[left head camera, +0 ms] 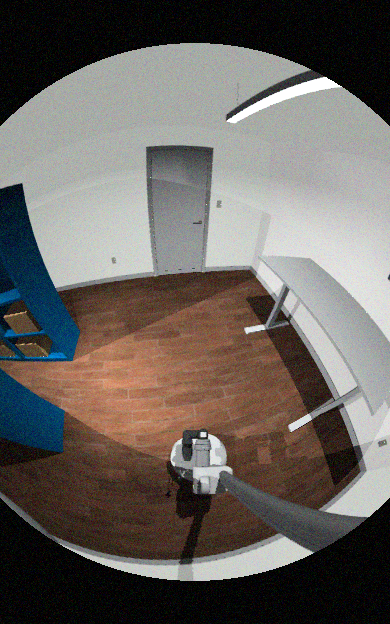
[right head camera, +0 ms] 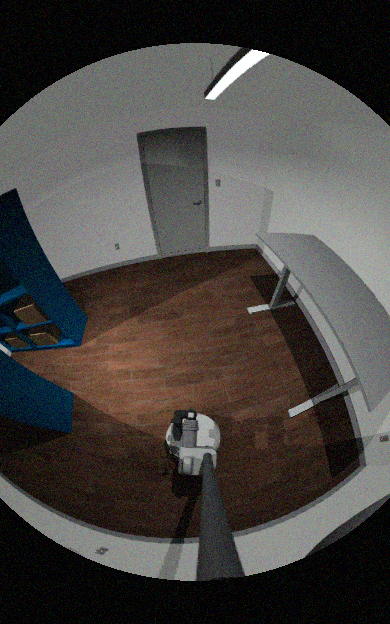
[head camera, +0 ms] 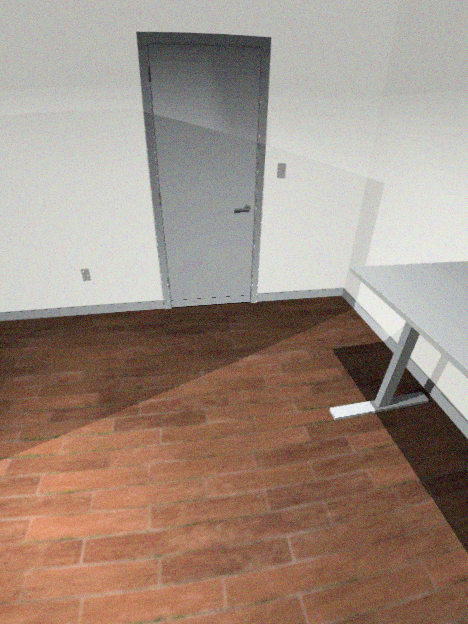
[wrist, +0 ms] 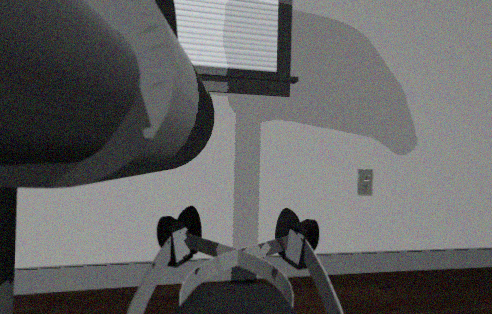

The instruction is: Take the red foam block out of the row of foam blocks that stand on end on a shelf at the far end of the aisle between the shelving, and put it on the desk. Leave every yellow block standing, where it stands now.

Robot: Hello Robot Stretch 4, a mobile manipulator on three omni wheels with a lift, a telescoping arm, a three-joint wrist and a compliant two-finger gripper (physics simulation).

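Frame: origin at the robot's base, x down, y left, z ahead, level; centimetres.
Where they show: gripper, between the fingertips: (left head camera: 186, 481) (right head camera: 175, 460) (wrist: 238, 225).
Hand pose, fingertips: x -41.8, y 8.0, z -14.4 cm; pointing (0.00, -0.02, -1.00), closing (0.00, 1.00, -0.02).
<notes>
Things, the pixels of their top centre, and the offset from my fingertips. "*": a spot on its surface instead. Level surfaces: height alone.
- desk, height of its surface: dx -50.4 cm
- Blue shelving, a spot on its surface: (left head camera: 42, 280) * dx -47.3, dy +146.5, dz +124.4 cm
- second blue shelving unit, a spot on its surface: (left head camera: 35, 415) * dx +3.4, dy +123.2, dz +15.3 cm
- window, a spot on its surface: (wrist: 227, 35) * dx -53.9, dy -8.7, dz -98.9 cm
The desk (head camera: 433, 297) (left head camera: 325, 300) (right head camera: 325, 280) has a grey top and stands along the right wall, with metal legs. My gripper (wrist: 238, 225) is open in the wrist view, with its two dark fingertips well apart and a bare wall behind them. It is away from the desk and the shelving. The red foam block and the yellow blocks do not show in any of these views. Blue shelving (left head camera: 42, 280) (right head camera: 47, 270) stands at the left edge of both side head views; the part of it that shows holds brown boxes.
A second blue shelving unit (left head camera: 35, 415) (right head camera: 40, 395) stands nearer at the left, with an opening between the two. A grey closed door (head camera: 206, 176) (left head camera: 180, 215) (right head camera: 177, 195) is in the far wall. A window (wrist: 227, 35) and a large dark rounded shape (wrist: 65, 90) show in the wrist view.
</notes>
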